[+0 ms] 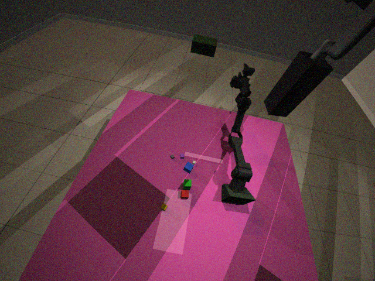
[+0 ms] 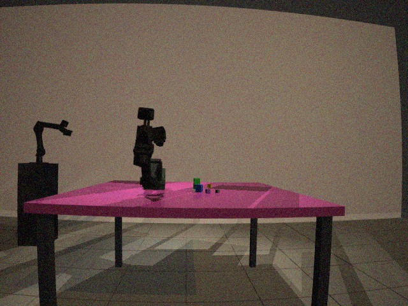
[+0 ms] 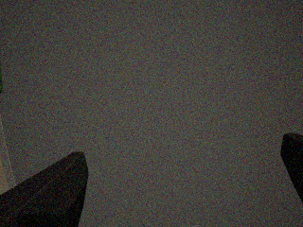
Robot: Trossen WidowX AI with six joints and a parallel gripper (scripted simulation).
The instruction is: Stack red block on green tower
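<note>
Now: gripper tip 320 mm short of the red block, 760 mm to the right of it and 300 mm above it. Also, from my gripper tip: blue block: 310 mm ahead, 610 mm to the left, 300 mm below; then yellow block: 420 mm ahead, 830 mm to the left, 300 mm below; then purple block: 350 mm ahead, 540 mm to the left, 310 mm below.
</note>
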